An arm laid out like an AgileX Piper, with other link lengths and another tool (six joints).
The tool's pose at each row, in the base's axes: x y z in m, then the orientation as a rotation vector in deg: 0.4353, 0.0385, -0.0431, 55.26, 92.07, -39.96; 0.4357, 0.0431, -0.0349, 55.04, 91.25, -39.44; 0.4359, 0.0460, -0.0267, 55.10, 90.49, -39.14; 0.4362, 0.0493, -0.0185, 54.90, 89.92, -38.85; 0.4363, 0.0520, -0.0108, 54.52, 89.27, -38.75; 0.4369, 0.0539, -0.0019, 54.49, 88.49, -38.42; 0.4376, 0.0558, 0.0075, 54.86, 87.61, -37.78; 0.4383, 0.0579, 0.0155, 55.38, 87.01, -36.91; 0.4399, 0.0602, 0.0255, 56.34, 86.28, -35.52; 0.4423, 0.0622, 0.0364, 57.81, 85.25, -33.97
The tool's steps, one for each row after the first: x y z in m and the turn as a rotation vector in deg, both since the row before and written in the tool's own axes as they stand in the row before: -0.0069, 0.0030, -0.0056, -0.44, -0.66, 0.57; -0.0073, 0.0021, -0.0042, -0.13, -0.53, 0.56; -0.0073, 0.0024, -0.0044, -0.29, -0.49, 0.34; -0.0069, 0.0020, -0.0039, -0.27, -0.68, 0.19; -0.0083, 0.0021, -0.0031, -0.20, -0.58, 0.55; -0.0088, 0.0024, -0.0030, -0.15, -0.42, 0.95; -0.0074, 0.0025, -0.0029, -0.22, -0.07, 1.02; -0.0092, 0.0037, -0.0029, -0.27, 0.14, 1.57; -0.0101, 0.0047, -0.0024, -0.03, 0.17, 2.04
